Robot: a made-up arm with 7 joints.
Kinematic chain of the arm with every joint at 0, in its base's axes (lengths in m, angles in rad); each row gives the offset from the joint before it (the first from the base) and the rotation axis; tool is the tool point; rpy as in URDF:
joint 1: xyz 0 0 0.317 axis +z
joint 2: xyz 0 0 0 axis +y
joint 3: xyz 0 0 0.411 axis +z
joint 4: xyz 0.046 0 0 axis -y
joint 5: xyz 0.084 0 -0.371 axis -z
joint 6: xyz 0 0 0 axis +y
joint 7: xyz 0.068 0 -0.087 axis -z
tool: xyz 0 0 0 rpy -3.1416 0 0
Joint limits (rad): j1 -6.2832..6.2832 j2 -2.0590..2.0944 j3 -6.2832..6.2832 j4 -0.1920..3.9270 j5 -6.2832..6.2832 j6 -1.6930..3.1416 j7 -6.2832..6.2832
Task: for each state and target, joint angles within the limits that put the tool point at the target. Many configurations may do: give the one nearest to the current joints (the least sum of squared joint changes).
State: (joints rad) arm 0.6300 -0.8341 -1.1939 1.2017 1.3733 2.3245 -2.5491
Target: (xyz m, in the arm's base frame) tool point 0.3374 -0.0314 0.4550
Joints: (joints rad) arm 0.7313 -0.0361 -1.1216 0.6481 1.2839 2.0299 -2.5491
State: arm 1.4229 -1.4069 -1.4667 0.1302 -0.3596 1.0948 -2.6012
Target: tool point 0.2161 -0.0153 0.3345
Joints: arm 1.3376 -1.4276 -1.3962 0.2733 -0.3505 1.0748 -2.6012
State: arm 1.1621 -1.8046 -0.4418 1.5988 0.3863 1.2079 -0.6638
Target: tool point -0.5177 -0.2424 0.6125
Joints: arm 0.5757 -1.9896 0.0997 1.4887 0.4408 1.3100 -0.6638
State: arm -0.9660 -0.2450 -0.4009 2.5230 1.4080 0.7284 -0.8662
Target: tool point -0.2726 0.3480 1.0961
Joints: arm -1.0723 -0.7305 -0.4076 2.6335 1.4045 0.7578 -0.8662
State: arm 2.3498 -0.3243 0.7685 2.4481 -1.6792 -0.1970 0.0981
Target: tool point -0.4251 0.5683 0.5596
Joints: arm 1.8993 0.6094 0.3184 1.8221 -1.8055 -0.1523 0.0981
